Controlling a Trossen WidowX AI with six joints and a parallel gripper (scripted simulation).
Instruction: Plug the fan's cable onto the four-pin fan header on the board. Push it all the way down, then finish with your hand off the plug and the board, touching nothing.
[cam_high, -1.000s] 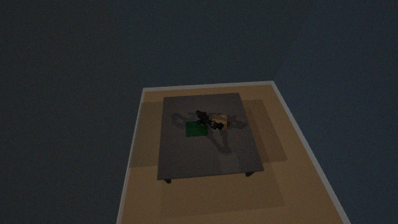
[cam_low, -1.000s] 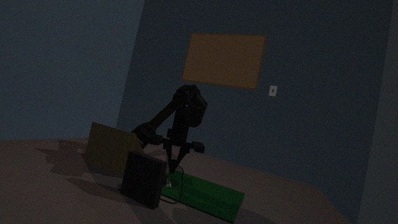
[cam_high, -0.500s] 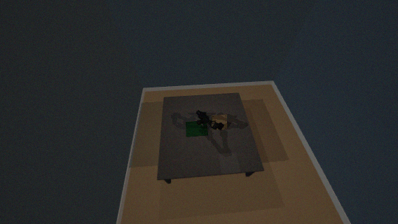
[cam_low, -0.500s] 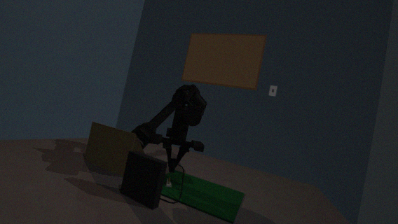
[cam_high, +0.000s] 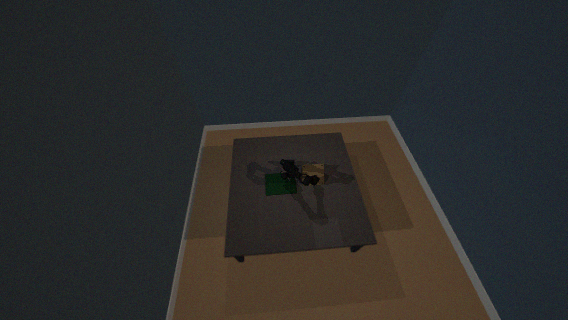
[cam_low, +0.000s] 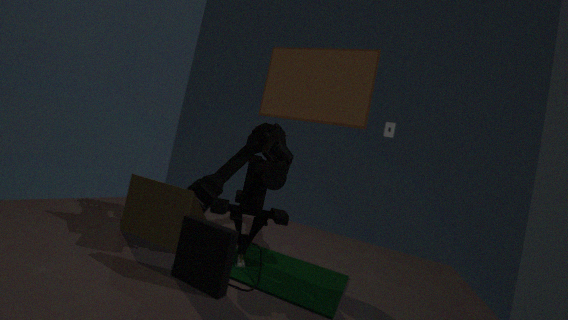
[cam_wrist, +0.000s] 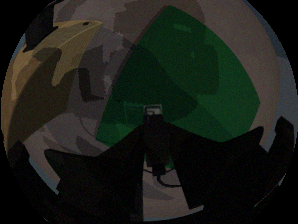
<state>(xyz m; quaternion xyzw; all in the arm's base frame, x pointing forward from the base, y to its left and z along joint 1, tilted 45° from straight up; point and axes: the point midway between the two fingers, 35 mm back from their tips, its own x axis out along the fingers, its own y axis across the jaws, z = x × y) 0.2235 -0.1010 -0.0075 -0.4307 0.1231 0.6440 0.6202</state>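
Right now my gripper tip is 100 mm short of the green board, 60 mm above it and 30 mm to the right of it. Also, from my gripper tip: dark plug: 10 mm to the right, 10 mm above; black fan: 140 mm to the right, 20 mm behind, 10 mm above.
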